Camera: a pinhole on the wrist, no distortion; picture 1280 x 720 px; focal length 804.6 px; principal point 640.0 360.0 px. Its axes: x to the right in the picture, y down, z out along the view. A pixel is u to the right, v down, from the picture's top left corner.
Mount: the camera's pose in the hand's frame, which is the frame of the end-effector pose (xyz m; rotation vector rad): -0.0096 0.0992 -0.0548 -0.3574 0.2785 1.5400
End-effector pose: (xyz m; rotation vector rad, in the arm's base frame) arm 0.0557 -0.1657 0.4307 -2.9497 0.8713 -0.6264
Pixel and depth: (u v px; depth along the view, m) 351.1 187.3 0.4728
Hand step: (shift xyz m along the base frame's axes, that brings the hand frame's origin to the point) 0.1526 -0.1936 -0.4051
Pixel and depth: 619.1 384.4 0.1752
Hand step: -0.0630 -0.1383 -0.1263
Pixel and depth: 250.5 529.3 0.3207
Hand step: -0.0042 -0.0528 -0.3185
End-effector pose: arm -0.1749 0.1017 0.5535 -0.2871 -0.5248 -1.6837
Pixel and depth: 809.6 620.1 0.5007
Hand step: 0.3833 0.2987 0.2860
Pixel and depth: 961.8 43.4 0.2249
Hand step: 0.2397 -0.0303 0.1854
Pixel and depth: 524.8 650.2 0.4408
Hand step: 0.2069 0.3215 0.2655
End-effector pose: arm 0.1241 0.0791 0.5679 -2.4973 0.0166 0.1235
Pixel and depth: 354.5 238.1 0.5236
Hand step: -0.0069 0.1930 -0.4855
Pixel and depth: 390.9 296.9 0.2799
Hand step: -0.0280 0.0376 -0.2666
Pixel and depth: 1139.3 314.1 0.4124
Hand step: -0.0410 -0.2645 -0.4750
